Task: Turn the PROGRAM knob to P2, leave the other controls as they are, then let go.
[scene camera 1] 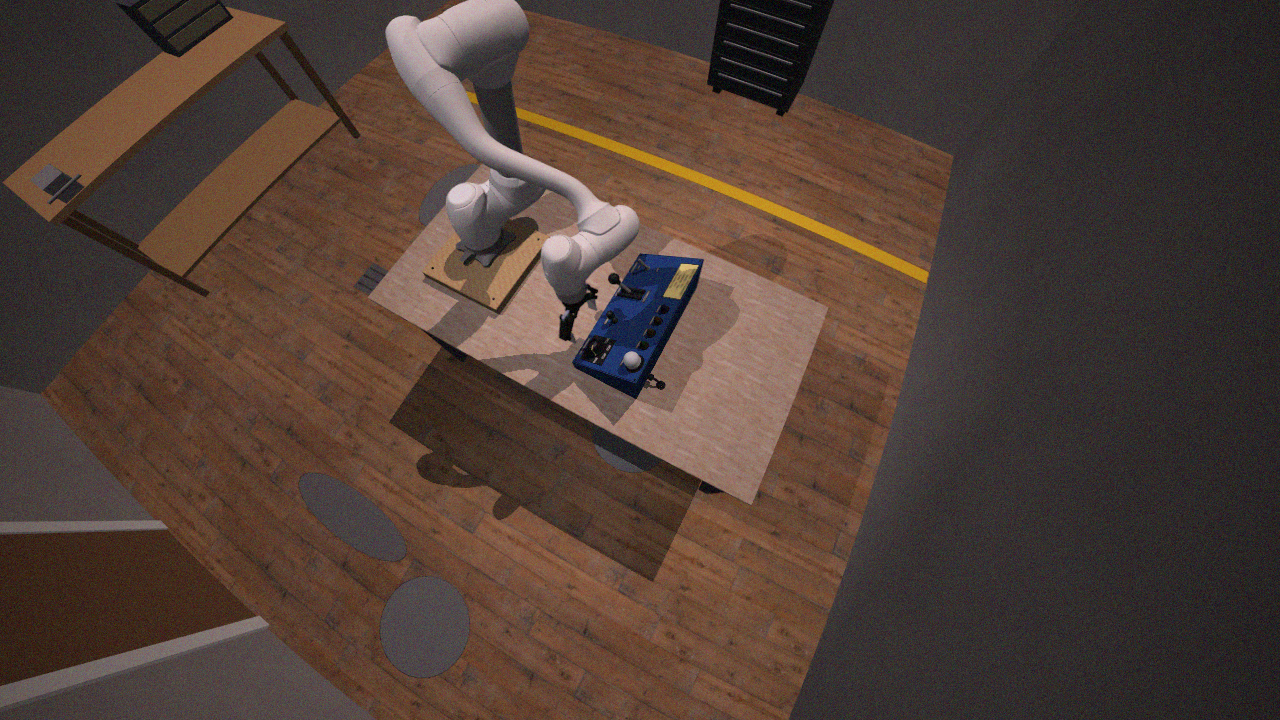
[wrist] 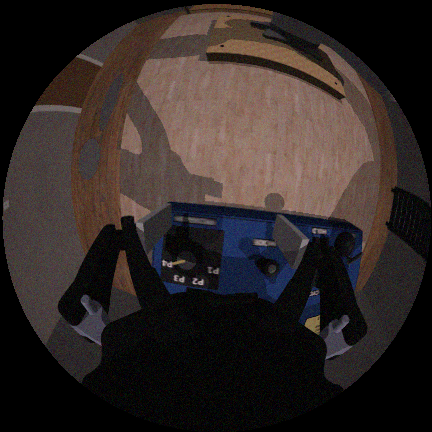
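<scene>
The blue control panel lies on the table. The PROGRAM knob sits on a black square plate at one end of the panel. In the wrist view its yellow pointer is at the P4 mark; P3, P2 and P1 are printed around it. My gripper is wide open and empty, above the panel's edge. In the wrist view the knob lies between the two fingers, nearer the left one, and apart from both. The MODE knob lies near the right finger.
A black ball lever stands beyond the right finger. A white ball and several small black knobs are on the panel. A wooden board lies on the table. A drawer cabinet stands behind.
</scene>
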